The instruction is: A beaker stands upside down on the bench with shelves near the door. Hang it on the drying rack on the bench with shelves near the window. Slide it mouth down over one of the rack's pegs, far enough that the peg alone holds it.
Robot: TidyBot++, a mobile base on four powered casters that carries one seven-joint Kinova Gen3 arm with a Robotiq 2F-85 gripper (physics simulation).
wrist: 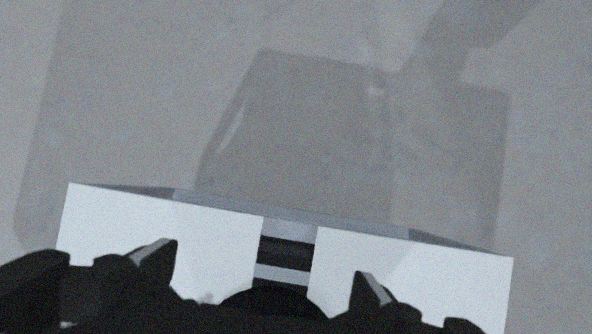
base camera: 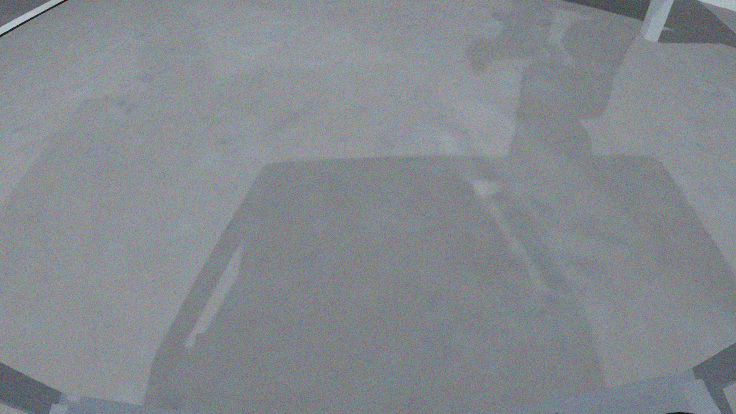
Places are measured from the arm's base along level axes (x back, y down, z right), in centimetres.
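Pixels of known places: gripper, fingertip midpoint: (wrist: 263,275).
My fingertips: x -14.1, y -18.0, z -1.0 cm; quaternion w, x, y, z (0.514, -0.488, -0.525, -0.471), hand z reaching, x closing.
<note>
Behind a point stands the place of what it marks.
My gripper (wrist: 263,275) @[x -14.1, y -18.0, z -1.0 cm] is open, its two black fingers wide apart above the white top of the robot's own base in the wrist view. No object shows between the fingers. The beaker, the drying rack and the two benches with shelves cannot be made out in either view.
Grey floor (base camera: 360,257) @[x -34.7, y 39.6, z -1.2 cm] (wrist: 300,135) @[x -31.4, y 39.6, z -0.8 cm] with shadows of the robot spreads ahead of the base. A pale upright post (base camera: 657,20) @[x -99.9, y 33.5, z 80.2 cm] stands at the upper right of the base camera view, beside a dark area. A pale strip with a dark edge (base camera: 30,16) @[x -171.8, y 38.0, z -159.1 cm] crosses the upper left corner.
</note>
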